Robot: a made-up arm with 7 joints. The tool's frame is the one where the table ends. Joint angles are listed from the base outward.
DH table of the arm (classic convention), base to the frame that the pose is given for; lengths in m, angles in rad. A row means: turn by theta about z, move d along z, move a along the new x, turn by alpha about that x. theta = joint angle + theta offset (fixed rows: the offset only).
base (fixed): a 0, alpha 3.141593, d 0, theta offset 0
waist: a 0, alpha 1.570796, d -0.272, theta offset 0
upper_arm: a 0, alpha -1.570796, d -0.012, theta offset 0
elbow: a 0, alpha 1.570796, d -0.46, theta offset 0
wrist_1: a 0, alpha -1.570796, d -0.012, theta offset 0
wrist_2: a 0, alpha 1.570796, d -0.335, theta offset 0
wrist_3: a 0, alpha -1.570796, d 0, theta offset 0
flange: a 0, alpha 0, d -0.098, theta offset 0
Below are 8 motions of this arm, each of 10 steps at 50 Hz.
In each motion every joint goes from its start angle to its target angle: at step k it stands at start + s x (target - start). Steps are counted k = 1, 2, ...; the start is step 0. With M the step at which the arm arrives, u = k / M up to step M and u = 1 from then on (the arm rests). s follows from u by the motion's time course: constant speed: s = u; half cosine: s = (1 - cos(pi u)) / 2; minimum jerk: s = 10 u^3 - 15 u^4 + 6 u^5.
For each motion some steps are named. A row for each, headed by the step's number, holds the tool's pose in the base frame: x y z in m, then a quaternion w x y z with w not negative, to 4 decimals.
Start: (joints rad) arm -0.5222 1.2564 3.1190 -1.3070 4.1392 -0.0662 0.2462
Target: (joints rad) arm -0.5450 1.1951 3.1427 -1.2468 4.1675 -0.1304 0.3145
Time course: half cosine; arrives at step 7
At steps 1, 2, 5, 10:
1: 0.5805 0.3518 0.0571 0.7422 0.2996 -0.0723 -0.5952
2: 0.5841 0.3557 0.0651 0.7452 0.3094 -0.0757 -0.5858
5: 0.5989 0.3727 0.1027 0.7573 0.3521 -0.0918 -0.5422
10: 0.6028 0.3777 0.1144 0.7604 0.3646 -0.0970 -0.5286

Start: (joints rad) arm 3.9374 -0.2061 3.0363 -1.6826 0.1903 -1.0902 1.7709
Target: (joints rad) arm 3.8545 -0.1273 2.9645 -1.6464 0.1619 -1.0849 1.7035
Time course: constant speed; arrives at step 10
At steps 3, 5, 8, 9, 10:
3: -0.2370 0.1869 0.6698 0.5195 -0.0074 0.2935 -0.8025
5: -0.2485 0.1827 0.6676 0.5271 -0.0150 0.2889 -0.7990
8: -0.2655 0.1758 0.6642 0.5384 -0.0264 0.2816 -0.7938
9: -0.2711 0.1733 0.6630 0.5421 -0.0302 0.2790 -0.7921
10: -0.2766 0.1706 0.6618 0.5458 -0.0340 0.2763 -0.7903

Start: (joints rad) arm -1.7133 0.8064 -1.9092 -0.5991 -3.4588 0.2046 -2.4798
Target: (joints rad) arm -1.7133 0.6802 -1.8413 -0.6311 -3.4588 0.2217 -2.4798
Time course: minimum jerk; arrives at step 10
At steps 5, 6, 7, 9, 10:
5: 0.1693 0.6436 0.7957 0.3035 -0.0837 -0.8056 0.5019
6: 0.1746 0.6291 0.8099 0.3083 -0.0862 -0.8097 0.4918
7: 0.1792 0.6165 0.8216 0.3124 -0.0883 -0.8131 0.4832
9: 0.1837 0.6036 0.8331 0.3167 -0.0903 -0.8164 0.4745
10: 0.1840 0.6029 0.8337 0.3169 -0.0904 -0.8166 0.4740

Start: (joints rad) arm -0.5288 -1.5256 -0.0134 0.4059 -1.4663 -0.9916 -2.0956
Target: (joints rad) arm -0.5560 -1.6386 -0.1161 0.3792 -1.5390 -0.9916 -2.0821
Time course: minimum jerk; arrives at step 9
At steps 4, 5, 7, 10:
4: -0.6541 -0.5058 0.4211 0.4916 -0.5852 0.5063 0.3994
5: -0.6559 -0.5087 0.4028 0.4950 -0.5995 0.4963 0.3864
7: -0.6580 -0.5129 0.3742 0.5000 -0.6207 0.4808 0.3655
10: -0.6583 -0.5138 0.3673 0.5012 -0.6256 0.4771 0.3604

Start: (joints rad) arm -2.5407 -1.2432 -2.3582 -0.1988 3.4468 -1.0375 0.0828
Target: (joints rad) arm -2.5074 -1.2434 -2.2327 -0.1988 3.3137 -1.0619 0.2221
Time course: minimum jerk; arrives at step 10
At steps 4, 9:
4: 0.6471 -0.4712 0.5672 0.7334 -0.6332 -0.2260 -0.1007
9: 0.6396 -0.4826 0.5618 0.7431 -0.6399 -0.1824 -0.0719

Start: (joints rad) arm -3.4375 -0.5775 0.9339 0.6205 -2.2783 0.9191 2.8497
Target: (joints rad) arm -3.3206 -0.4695 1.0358 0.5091 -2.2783 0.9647 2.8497
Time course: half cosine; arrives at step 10
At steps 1, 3, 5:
1: 0.2635 0.2202 1.0335 0.1799 -0.5209 -0.8262 -0.1172
3: 0.2617 0.2088 1.0390 0.1787 -0.5384 -0.8134 -0.1285
5: 0.2574 0.1901 1.0477 0.1764 -0.5658 -0.7918 -0.1475

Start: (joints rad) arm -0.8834 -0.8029 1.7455 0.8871 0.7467 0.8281 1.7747
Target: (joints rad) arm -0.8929 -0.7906 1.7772 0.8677 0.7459 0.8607 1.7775
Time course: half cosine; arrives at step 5
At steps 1, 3, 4, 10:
1: -0.0969 -0.6544 0.6529 0.1861 0.0658 -0.5155 -0.8338
3: -0.0993 -0.6542 0.6540 0.1847 0.0574 -0.5088 -0.8389
4: -0.1004 -0.6540 0.6546 0.1840 0.0536 -0.5058 -0.8411
10: -0.1009 -0.6540 0.6548 0.1837 0.0522 -0.5046 -0.8420

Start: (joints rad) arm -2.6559 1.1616 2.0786 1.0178 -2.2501 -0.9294 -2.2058
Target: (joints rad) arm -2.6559 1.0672 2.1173 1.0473 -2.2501 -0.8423 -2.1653
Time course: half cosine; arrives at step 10
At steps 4, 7, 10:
4: -0.2699 0.4726 0.7585 0.3060 0.4709 -0.8202 -0.1090
7: -0.2476 0.4609 0.7812 0.3160 0.4652 -0.8192 -0.1127
10: -0.2371 0.4553 0.7911 0.3206 0.4626 -0.8186 -0.1144

